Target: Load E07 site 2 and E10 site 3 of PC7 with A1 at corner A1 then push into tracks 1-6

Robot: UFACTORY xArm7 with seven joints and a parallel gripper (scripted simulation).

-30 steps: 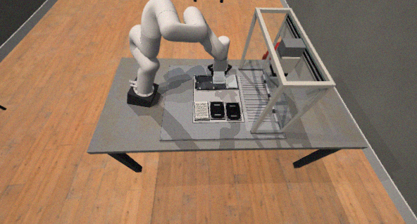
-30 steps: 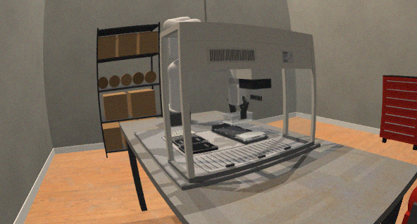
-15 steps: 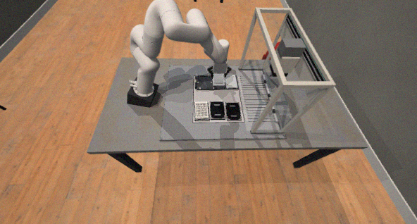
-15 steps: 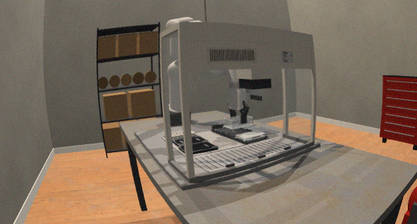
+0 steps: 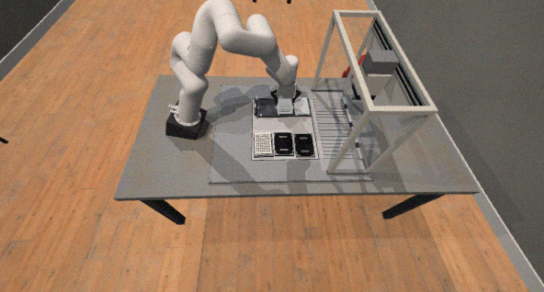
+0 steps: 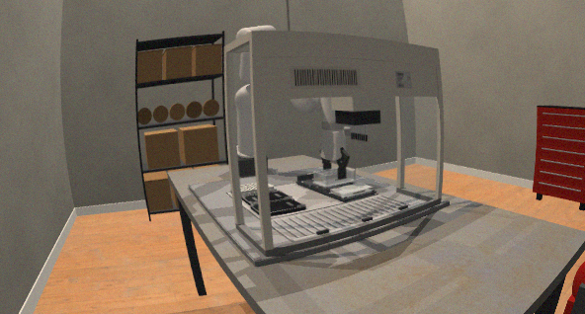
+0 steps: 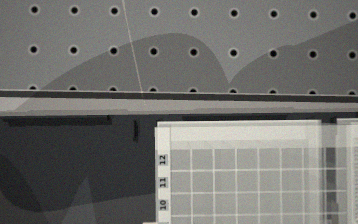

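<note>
Right now the dark plate carrier PC7 is 40 mm below my hand. The rest, counted from my hand: nest (260 mm to the right, 90 mm ahead, 50 mm below); deep-well block E07 (10 mm below); frame post (410 mm to the right, 390 mm ahead, 190 mm above).
</note>
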